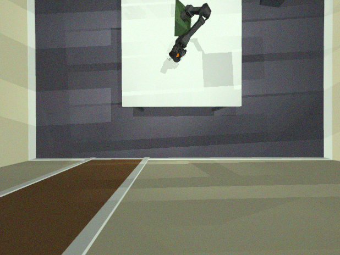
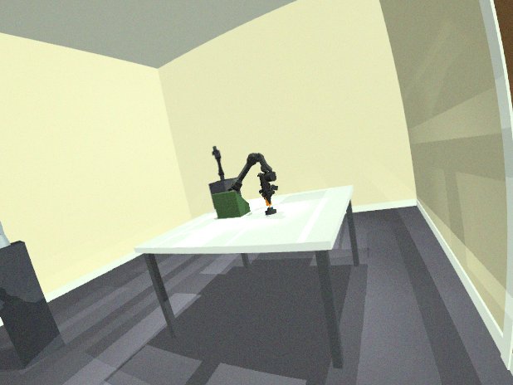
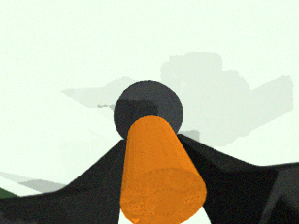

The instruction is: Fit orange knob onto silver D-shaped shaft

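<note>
Now: gripper tip 3 cm below the orange knob. From my gripper tip the other things lie so: pedestal: 4 cm below.
</note>
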